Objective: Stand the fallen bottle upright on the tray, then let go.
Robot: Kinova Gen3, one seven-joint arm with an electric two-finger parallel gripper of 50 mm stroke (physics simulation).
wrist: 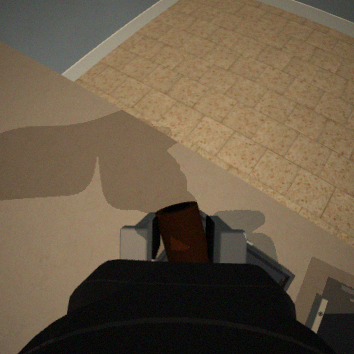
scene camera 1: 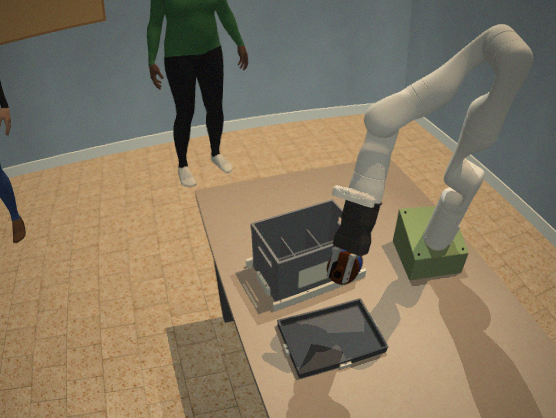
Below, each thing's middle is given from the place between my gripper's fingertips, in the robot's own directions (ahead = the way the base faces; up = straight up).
Now: hand 3 cm past the brown bottle [wrist: 180,225], 6 cm to the left of it and 3 cm above it.
